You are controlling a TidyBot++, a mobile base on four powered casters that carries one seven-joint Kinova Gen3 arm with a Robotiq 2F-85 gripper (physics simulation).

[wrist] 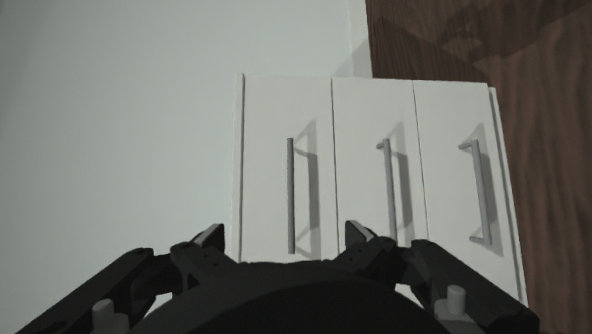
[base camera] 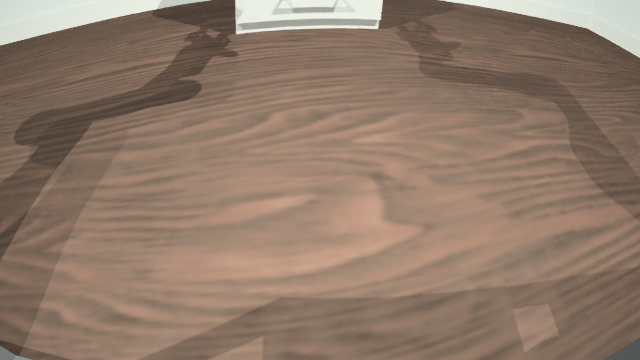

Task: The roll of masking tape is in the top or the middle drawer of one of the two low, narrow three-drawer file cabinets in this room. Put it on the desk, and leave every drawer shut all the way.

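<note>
A white three-drawer file cabinet (base camera: 307,24) (wrist: 370,110) stands against the wall. In the wrist view it appears turned sideways, with its top drawer (wrist: 265,115) at the left, the middle drawer (wrist: 370,195) in the centre and the bottom drawer (wrist: 445,190) at the right. All three fronts look flush, each with a grey bar handle. My gripper (wrist: 285,235) is open and empty, in front of the cabinet; the top drawer's handle (wrist: 290,195) shows between and beyond its fingertips. The masking tape, the desk and the second cabinet do not show in these views.
The pale wall (base camera: 575,12) (wrist: 125,100) runs behind the cabinet, with a light baseboard (wrist: 361,45) at its foot. The brown wood floor (base camera: 320,200) (wrist: 555,175) lies before the cabinet and carries shadows of the arm.
</note>
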